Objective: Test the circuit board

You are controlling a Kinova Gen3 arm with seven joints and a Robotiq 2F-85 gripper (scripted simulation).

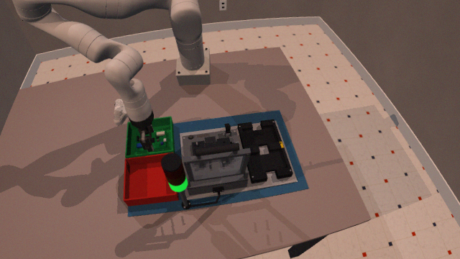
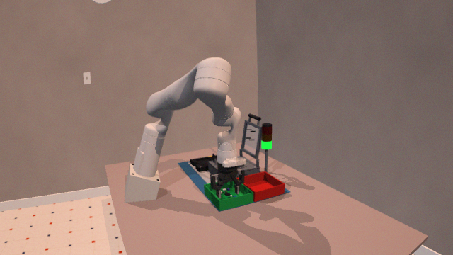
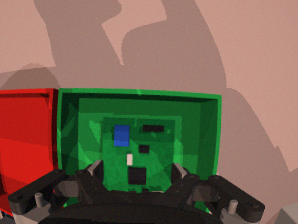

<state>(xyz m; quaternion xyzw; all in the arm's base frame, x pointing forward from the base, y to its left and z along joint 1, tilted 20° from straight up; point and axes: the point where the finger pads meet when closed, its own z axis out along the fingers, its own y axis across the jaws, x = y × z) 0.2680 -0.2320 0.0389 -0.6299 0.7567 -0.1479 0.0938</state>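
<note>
My hand is 10 mm above the green bin. The rest, counted from my hand: red bin (150 mm ahead, 30 mm to the right, 10 mm below); green circuit board (10 mm below); tester lid (260 mm ahead, 160 mm above, 150 mm to the left).
</note>
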